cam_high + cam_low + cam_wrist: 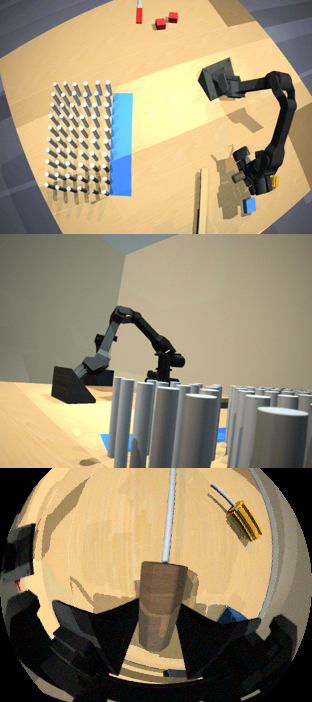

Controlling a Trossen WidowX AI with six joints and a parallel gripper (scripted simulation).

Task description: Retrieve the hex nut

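Now: the thin metal hook tool 10 cm behind my gripper tip, 1 cm to the left of it and 1 cm above it. The rest, counted from my gripper tip: blue taped strip: 36 cm to the right, 33 cm ahead; blue block: 12 cm to the left, 5 cm ahead, 2 cm above; yellow-handled screwdriver: 11 cm to the left, 11 cm behind, 1 cm above.
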